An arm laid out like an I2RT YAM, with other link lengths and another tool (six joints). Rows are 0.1 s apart.
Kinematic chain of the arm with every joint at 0, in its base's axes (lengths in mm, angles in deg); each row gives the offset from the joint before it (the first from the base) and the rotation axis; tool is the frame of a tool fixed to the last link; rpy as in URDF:
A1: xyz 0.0 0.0 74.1 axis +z
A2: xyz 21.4 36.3 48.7 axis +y
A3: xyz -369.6 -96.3 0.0 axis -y
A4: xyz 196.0 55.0 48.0 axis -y
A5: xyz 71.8 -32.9 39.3 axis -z
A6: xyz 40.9 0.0 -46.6 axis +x
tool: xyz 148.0 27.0 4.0 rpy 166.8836 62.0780 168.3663
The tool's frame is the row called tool.
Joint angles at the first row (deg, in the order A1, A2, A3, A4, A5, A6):
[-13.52, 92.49, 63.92, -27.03, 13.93, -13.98]
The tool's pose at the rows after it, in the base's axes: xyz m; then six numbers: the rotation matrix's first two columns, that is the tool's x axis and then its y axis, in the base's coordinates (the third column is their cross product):
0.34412, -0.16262, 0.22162, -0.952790, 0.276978, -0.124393, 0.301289, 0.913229, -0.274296
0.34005, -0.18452, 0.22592, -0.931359, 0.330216, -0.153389, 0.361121, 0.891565, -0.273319
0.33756, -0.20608, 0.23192, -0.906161, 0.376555, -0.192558, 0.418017, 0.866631, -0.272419
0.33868, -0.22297, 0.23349, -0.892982, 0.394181, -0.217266, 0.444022, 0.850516, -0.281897
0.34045, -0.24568, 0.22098, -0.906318, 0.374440, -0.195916, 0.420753, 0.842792, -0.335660
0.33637, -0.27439, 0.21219, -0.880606, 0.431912, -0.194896, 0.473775, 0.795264, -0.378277
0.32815, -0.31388, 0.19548, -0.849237, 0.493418, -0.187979, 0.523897, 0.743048, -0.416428
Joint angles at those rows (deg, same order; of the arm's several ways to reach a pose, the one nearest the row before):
[-16.67, 92.49, 63.92, -25.96, 13.95, -14.00]
[-20.01, 92.49, 63.92, -24.27, 13.93, -14.02]
[-23.11, 92.53, 63.92, -21.93, 13.93, -14.09]
[-25.28, 93.32, 63.92, -19.44, 13.91, -15.11]
[-27.84, 96.25, 63.92, -16.43, 14.20, -19.84]
[-30.04, 98.76, 63.92, -13.69, 17.47, -20.08]
[-34.09, 102.76, 63.92, -9.52, 19.55, -21.39]

